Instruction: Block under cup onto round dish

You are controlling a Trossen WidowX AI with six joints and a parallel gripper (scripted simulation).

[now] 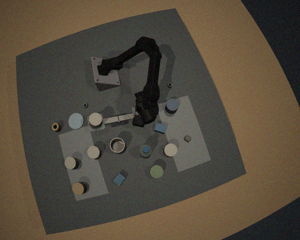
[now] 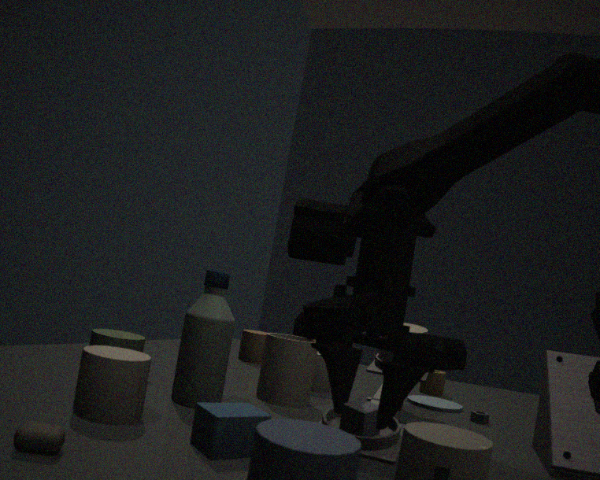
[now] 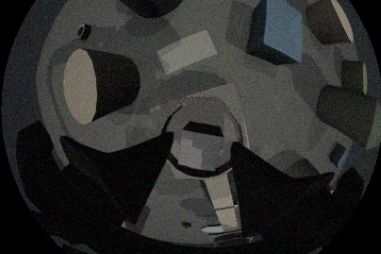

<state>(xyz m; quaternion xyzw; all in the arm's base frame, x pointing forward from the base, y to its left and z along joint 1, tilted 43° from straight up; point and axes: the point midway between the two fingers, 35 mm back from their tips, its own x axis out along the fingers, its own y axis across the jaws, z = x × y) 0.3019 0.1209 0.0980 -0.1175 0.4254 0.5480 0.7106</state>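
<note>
Right now my gripper tip is 8 cm past the pale blue round dish, 39 cm to the left of it and 4 cm above it. From my gripper tip the other things lie so: bottle: 21 cm ahead, 4 cm to the right, 7 cm above; balance: 1 cm behind, 13 cm to the right.
</note>
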